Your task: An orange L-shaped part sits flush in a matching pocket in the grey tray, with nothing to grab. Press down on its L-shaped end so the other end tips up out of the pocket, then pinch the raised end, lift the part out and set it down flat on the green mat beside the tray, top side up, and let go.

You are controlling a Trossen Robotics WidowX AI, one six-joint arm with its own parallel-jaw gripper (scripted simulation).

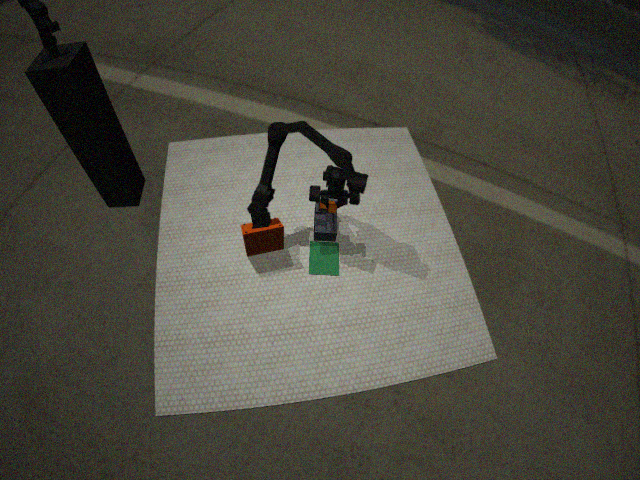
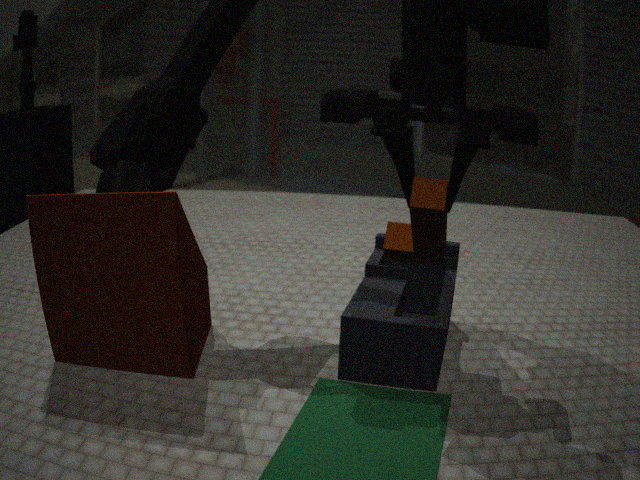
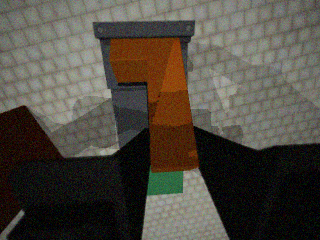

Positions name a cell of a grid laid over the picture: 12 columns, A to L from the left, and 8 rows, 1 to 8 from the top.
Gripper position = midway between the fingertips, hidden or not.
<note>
My gripper (image 2: I4) carries an orange L-shaped part (image 3: F3). Also in view: a green mat (image 2: G8).
My gripper shows as well in image 1 (image 1: G4) and in image 3 (image 3: G5). The green mat shows as well in image 1 (image 1: G5) and in image 3 (image 3: F7).
</note>
